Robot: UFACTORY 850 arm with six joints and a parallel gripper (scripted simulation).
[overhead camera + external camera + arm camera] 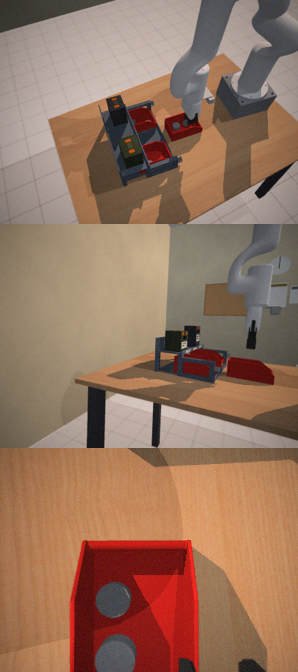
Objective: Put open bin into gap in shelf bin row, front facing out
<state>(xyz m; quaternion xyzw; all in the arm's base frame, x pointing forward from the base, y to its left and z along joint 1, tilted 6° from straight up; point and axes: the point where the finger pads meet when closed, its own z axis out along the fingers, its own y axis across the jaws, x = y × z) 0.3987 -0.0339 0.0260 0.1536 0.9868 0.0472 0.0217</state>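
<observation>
The grey disc lies 180 mm to the right of my hand, 140 mm below it and 110 mm ahead of it. Round my hand: blue-grey shelf (210 mm ahead, 120 mm to the right, 90 mm below).
</observation>
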